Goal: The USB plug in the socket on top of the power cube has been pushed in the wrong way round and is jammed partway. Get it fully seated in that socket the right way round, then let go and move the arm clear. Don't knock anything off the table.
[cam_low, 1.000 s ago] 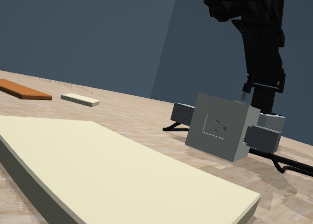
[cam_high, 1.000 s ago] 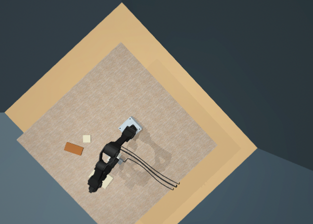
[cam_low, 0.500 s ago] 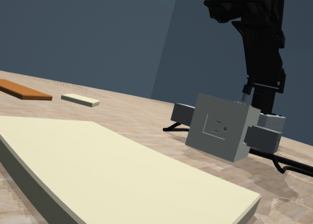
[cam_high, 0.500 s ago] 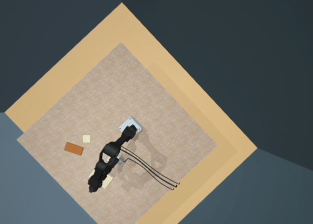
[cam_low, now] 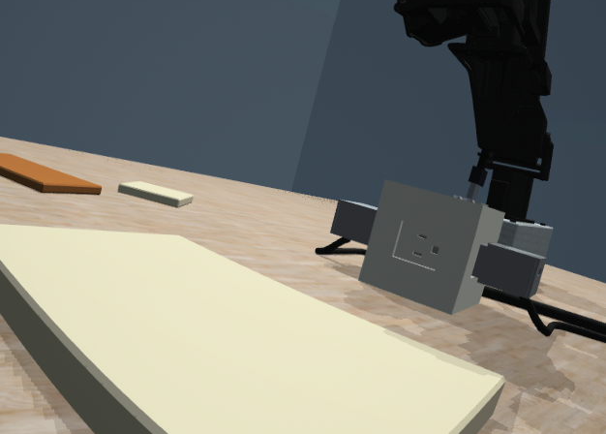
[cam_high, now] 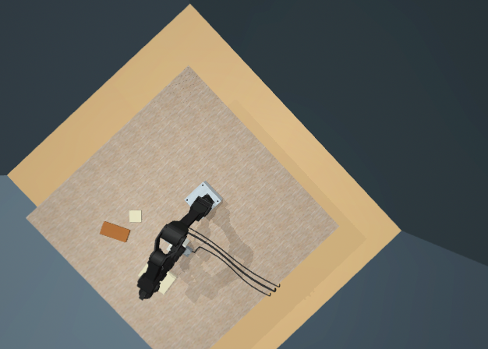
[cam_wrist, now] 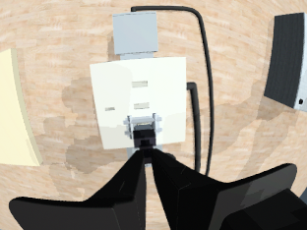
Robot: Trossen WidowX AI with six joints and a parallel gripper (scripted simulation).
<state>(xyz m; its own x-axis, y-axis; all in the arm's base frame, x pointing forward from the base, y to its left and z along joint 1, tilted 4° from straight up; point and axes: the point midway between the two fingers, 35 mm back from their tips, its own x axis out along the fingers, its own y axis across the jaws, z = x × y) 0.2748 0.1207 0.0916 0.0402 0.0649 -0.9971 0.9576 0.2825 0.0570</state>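
Now: the dark USB plug 2 cm below my gripper tip. From my gripper tip the other things lie so: large cream slab 23 cm ahead, 6 cm to the left, 11 cm below; then orange slab 27 cm ahead, 30 cm to the right, 11 cm below; then small cream tile 12 cm ahead, 30 cm to the right, 11 cm below.
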